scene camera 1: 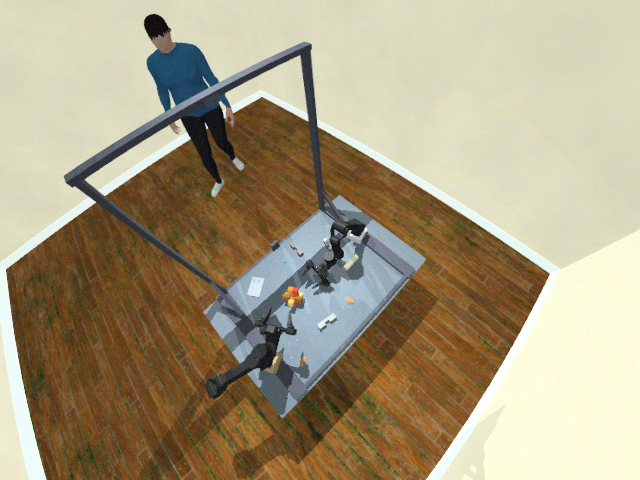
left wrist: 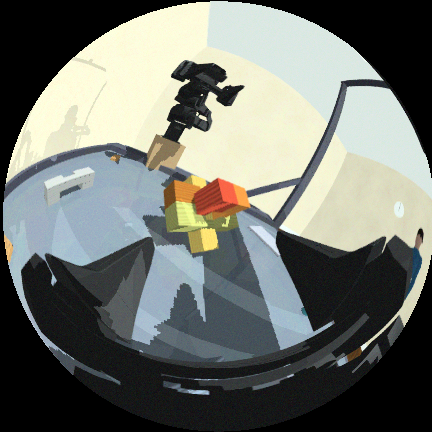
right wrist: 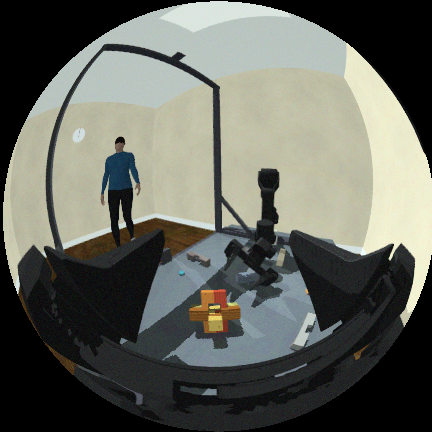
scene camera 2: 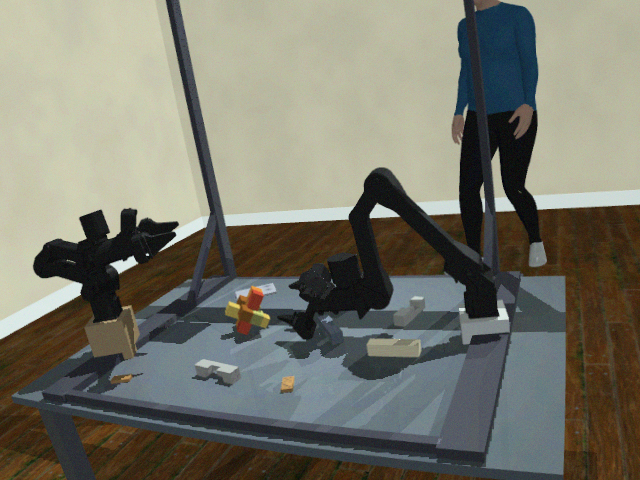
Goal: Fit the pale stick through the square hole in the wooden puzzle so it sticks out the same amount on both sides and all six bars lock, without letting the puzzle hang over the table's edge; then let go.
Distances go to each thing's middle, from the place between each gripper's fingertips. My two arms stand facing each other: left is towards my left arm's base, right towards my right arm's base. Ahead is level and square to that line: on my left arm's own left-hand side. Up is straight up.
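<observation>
My left gripper is 140 mm short of the pale stick [scene camera 2: 376, 347], 270 mm to the right of it and 70 mm above it. As for my right gripper, it is now 490 mm to the right of the pale stick, 290 mm above it and 110 mm short of it.
</observation>
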